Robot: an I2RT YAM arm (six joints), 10 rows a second.
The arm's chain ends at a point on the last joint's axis. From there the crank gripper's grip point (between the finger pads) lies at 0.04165 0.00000 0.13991 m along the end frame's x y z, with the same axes.
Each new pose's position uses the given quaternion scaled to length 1; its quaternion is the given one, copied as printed.
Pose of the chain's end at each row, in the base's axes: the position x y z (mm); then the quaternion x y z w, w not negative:
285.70, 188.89, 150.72, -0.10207, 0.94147, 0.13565, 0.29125
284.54, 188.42, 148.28, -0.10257, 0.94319, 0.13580, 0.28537
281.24, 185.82, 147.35, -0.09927, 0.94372, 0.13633, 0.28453
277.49, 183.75, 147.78, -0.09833, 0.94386, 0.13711, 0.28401
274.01, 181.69, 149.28, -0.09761, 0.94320, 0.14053, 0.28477
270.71, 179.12, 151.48, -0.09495, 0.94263, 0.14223, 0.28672
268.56, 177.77, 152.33, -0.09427, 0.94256, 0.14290, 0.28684
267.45, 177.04, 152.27, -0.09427, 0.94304, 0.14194, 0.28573
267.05, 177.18, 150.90, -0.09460, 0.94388, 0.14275, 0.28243
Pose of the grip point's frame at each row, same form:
324.84, 228.23, 15.70, -0.10207, 0.94147, 0.13565, 0.29125
321.97, 227.62, 12.74, -0.10257, 0.94319, 0.13580, 0.28537
318.50, 225.15, 11.80, -0.09927, 0.94372, 0.13633, 0.28453
314.60, 223.29, 12.25, -0.09833, 0.94386, 0.13711, 0.28401
311.23, 222.22, 14.07, -0.09761, 0.94320, 0.14053, 0.28477
308.51, 220.19, 16.60, -0.09495, 0.94263, 0.14223, 0.28672
306.39, 219.04, 17.51, -0.09427, 0.94256, 0.14290, 0.28684
305.00, 218.01, 17.28, -0.09427, 0.94304, 0.14194, 0.28573
303.61, 218.28, 15.68, -0.09460, 0.94388, 0.14275, 0.28243

